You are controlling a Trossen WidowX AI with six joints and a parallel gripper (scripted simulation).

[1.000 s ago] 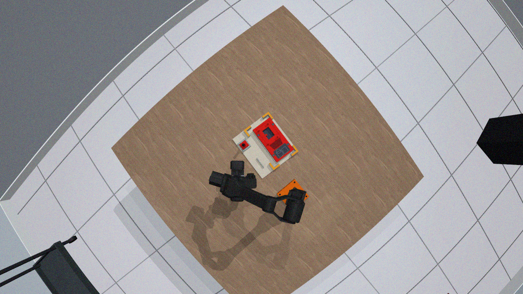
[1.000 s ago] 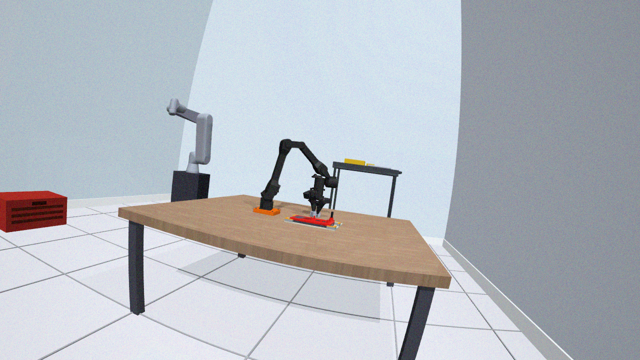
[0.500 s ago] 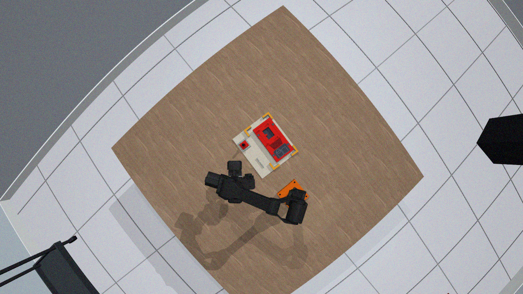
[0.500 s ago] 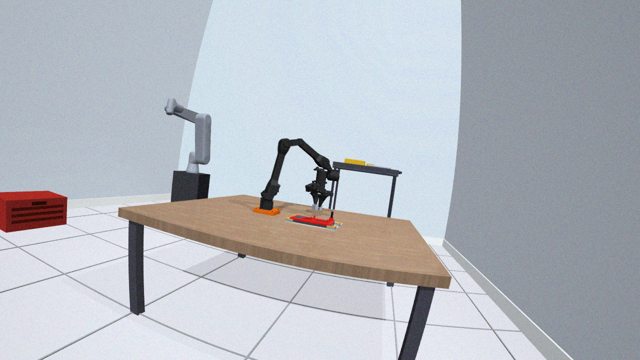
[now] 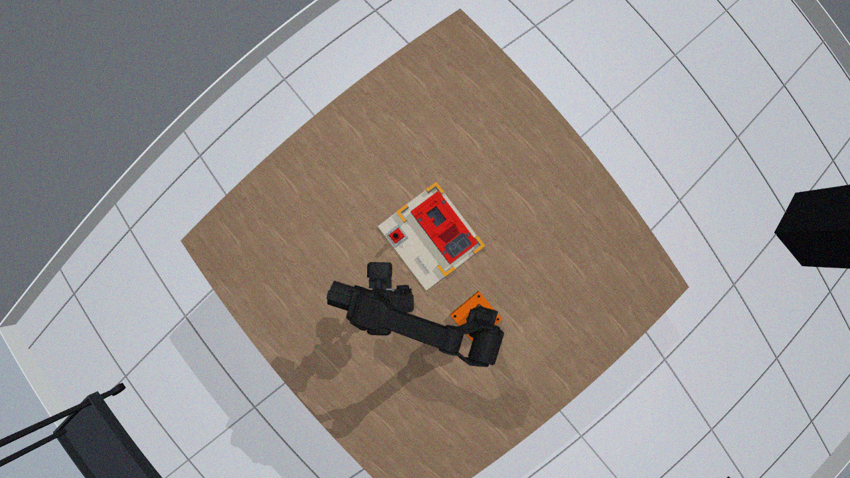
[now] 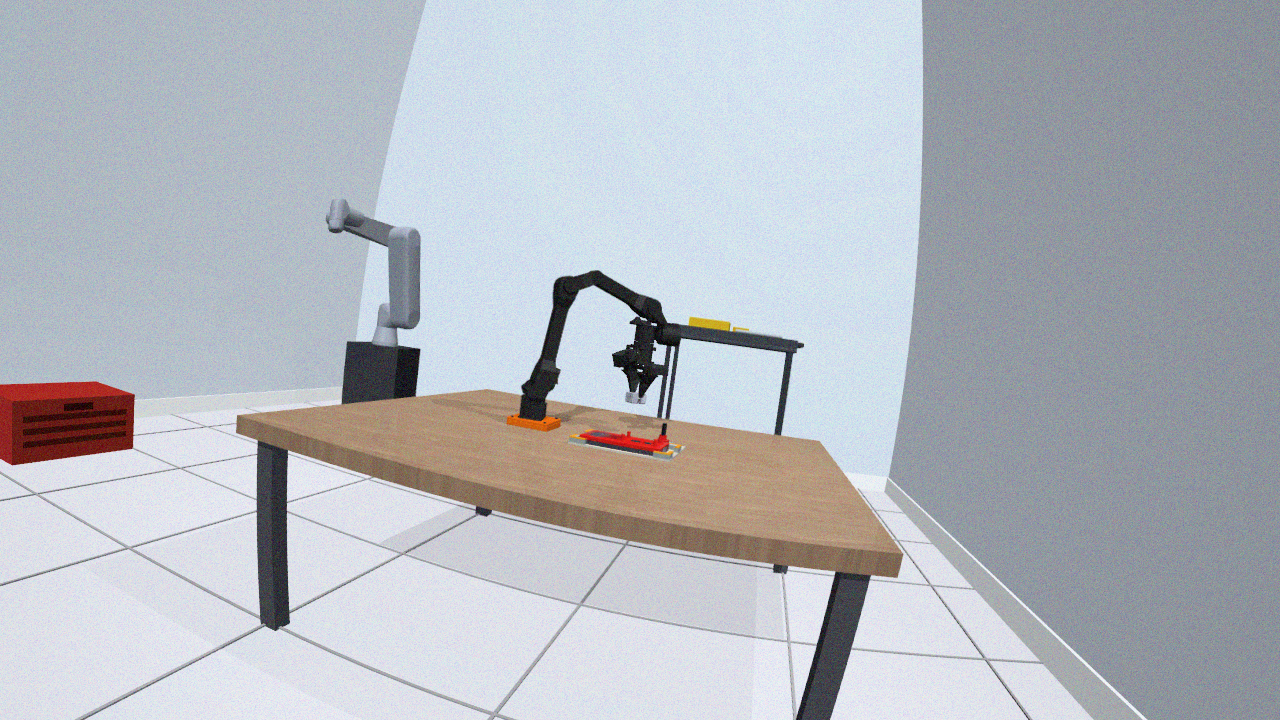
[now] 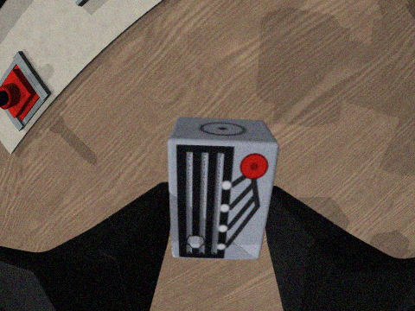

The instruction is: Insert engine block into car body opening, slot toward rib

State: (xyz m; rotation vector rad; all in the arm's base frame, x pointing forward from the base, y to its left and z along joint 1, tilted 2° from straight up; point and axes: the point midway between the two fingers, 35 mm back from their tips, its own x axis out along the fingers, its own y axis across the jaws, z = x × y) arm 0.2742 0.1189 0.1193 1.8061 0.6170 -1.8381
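Right now the small stand is 80 mm ahead of my gripper tip, 150 mm to the right of it and 70 mm below it. Also, from my gripper tip: engine block: 10 mm below.
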